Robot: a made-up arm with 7 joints. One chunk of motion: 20 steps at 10 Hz.
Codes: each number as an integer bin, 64 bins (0 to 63) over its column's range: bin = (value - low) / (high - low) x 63, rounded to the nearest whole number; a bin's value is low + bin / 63 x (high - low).
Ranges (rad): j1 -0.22..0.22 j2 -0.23..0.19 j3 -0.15..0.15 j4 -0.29..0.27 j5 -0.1..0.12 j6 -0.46..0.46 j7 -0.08..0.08
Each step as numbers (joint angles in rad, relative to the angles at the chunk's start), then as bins.
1 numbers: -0.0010 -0.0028 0.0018 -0.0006 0.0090 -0.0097 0.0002
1 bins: 31 34 32 33 31 31 32
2 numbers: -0.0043 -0.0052 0.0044 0.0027 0.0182 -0.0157 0.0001
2 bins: 31 34 32 33 34 30 32
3 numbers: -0.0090 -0.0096 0.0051 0.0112 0.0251 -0.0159 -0.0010
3 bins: 30 33 33 34 36 30 31
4 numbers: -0.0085 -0.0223 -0.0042 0.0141 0.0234 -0.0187 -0.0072
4 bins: 30 31 31 34 35 30 29
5 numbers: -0.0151 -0.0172 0.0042 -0.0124 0.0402 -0.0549 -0.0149
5 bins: 29 32 32 31 40 28 26
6 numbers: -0.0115 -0.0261 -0.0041 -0.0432 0.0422 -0.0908 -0.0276
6 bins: 30 31 31 28 41 25 21
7 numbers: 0.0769 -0.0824 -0.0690 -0.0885 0.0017 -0.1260 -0.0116
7 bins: 43 22 17 23 29 23 27
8 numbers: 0.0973 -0.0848 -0.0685 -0.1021 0.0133 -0.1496 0.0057
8 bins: 45 22 17 21 32 21 34
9 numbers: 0.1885 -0.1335 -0.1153 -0.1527 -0.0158 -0.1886 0.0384
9 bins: 58 14 7 15 24 19 47
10 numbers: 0.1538 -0.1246 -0.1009 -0.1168 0.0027 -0.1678 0.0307
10 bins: 54 16 10 19 29 20 44
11 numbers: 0.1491 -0.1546 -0.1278 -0.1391 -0.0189 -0.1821 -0.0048
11 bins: 53 11 5 17 23 19 30
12 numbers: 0.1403 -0.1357 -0.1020 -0.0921 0.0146 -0.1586 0.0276
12 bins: 52 14 10 22 33 21 42
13 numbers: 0.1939 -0.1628 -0.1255 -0.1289 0.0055 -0.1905 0.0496
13 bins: 59 10 5 18 30 18 51
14 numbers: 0.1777 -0.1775 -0.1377 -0.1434 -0.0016 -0.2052 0.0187
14 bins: 57 8 3 16 28 17 39
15 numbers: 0.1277 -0.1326 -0.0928 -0.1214 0.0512 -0.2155 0.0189
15 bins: 50 15 12 19 43 17 39
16 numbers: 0.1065 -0.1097 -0.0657 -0.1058 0.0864 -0.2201 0.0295
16 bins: 47 18 18 21 53 16 43
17 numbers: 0.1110 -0.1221 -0.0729 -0.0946 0.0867 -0.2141 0.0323
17 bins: 47 16 16 22 53 17 44
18 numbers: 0.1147 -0.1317 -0.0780 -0.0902 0.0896 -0.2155 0.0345
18 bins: 48 15 15 22 54 17 45
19 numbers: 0.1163 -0.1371 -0.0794 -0.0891 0.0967 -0.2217 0.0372
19 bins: 48 14 15 23 56 16 46
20 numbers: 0.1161 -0.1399 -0.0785 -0.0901 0.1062 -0.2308 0.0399
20 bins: 48 14 15 22 59 16 47
